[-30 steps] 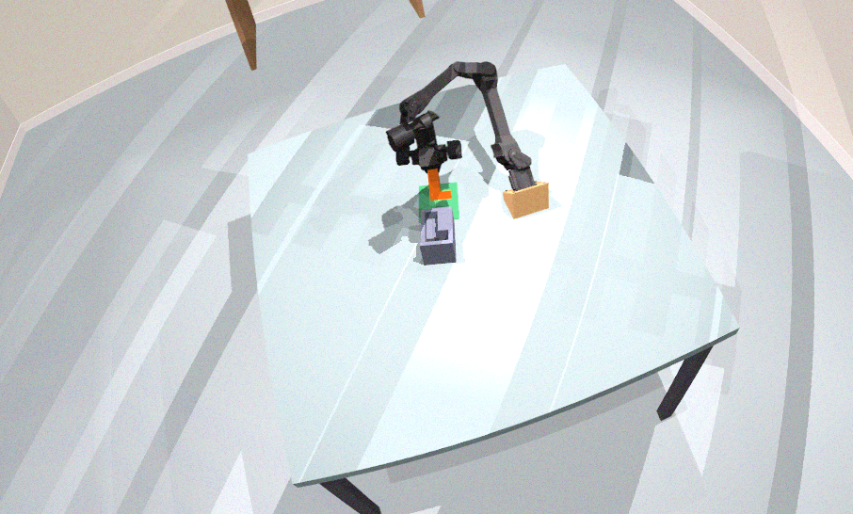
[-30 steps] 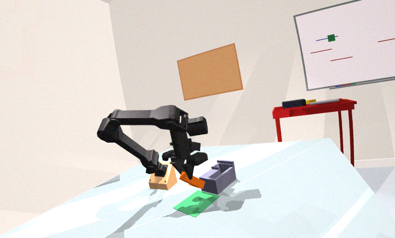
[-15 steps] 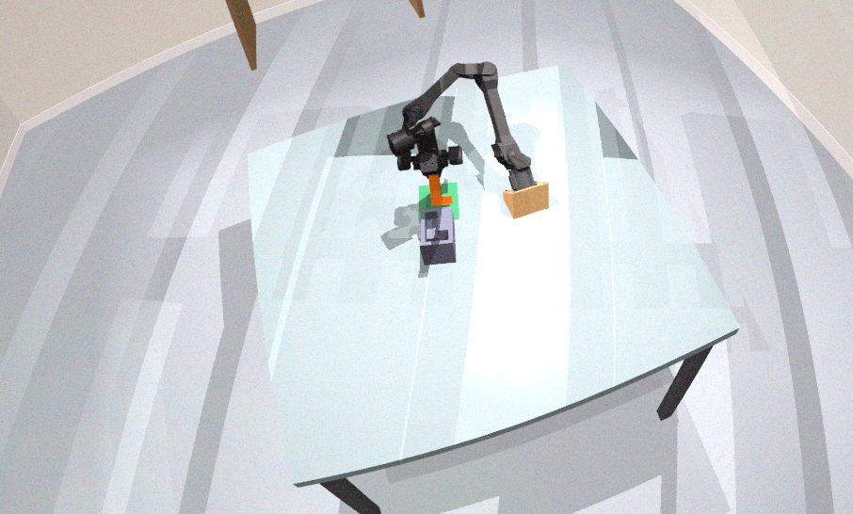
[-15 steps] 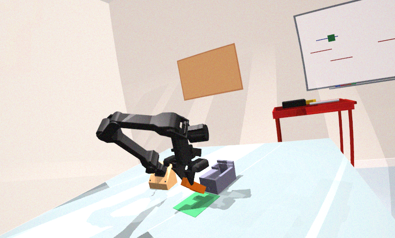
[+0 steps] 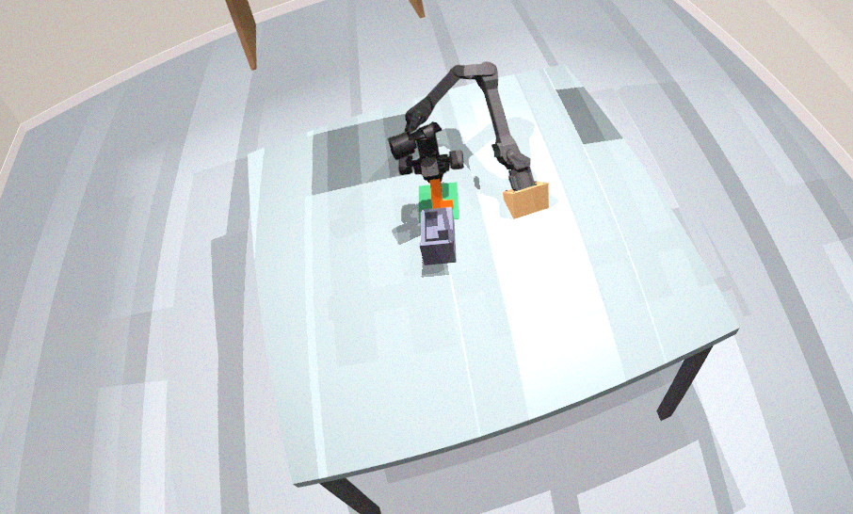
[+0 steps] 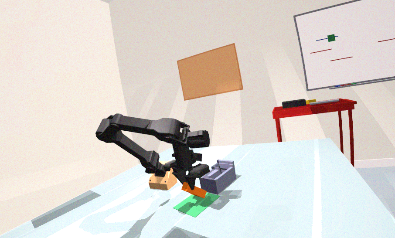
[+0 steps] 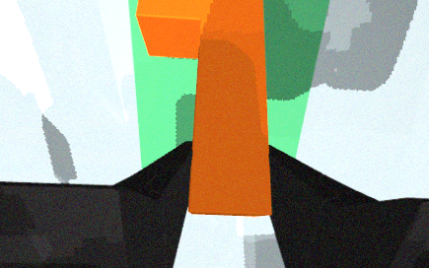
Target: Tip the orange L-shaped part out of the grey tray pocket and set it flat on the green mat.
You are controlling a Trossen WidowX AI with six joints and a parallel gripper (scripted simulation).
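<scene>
The orange L-shaped part lies 4 cm to the left of my gripper tip, 3 cm below it and 1 cm behind it. Round my gripper tip: green mat: 8 cm below, 2 cm to the left, 1 cm ahead.
</scene>
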